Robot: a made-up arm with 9 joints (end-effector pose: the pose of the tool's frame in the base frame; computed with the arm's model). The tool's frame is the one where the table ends. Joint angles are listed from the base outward.
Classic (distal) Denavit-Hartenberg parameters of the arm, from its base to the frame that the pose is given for. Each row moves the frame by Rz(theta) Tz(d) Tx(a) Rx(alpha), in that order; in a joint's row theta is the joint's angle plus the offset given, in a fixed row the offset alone. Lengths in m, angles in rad.
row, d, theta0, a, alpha
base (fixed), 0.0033, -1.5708, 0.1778, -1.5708
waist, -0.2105, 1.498, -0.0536, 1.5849
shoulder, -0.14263, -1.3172, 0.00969, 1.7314
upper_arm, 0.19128, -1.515, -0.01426, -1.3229
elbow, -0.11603, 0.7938, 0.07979, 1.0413
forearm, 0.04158, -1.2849, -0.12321, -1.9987
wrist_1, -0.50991, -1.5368, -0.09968, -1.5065
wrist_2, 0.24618, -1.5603, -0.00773, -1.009
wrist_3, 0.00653, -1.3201, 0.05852, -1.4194
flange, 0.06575, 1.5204, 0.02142, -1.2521
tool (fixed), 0.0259, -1.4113, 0, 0
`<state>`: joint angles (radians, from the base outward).
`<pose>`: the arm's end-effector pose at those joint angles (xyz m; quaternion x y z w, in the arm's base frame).
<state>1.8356 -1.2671 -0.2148 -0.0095 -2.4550 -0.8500 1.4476 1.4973 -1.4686</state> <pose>-0.3235 -0.6840 0.4252 -0.0372 -0.7805 -0.5631 0.2689</pose>
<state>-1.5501 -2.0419 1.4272 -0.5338 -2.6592 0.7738 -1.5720 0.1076 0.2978</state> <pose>-0.1580 0.3685 0.0441 0.4354 0.8646 -0.0764 0.2389</pose>
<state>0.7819 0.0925 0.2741 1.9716 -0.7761 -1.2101 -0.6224 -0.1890 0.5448</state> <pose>-0.4696 0.1700 0.2274 0.7613 -0.0253 0.0615 0.6450</pose>
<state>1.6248 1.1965 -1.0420 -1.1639 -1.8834 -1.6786 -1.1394 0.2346 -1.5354</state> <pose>-0.7347 -0.0273 0.4640 -0.3015 0.5832 0.2821 0.6996</pose>
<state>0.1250 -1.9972 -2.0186 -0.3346 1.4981 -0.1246 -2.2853 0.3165 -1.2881</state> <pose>0.1099 -0.6490 -0.2580 -0.3875 0.3988 -0.7698 0.3133</pose>
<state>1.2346 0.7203 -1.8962 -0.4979 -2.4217 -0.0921 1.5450 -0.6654 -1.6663</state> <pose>-0.1999 -0.2062 0.5776 0.0038 -0.9484 0.1246 0.2915</pose>
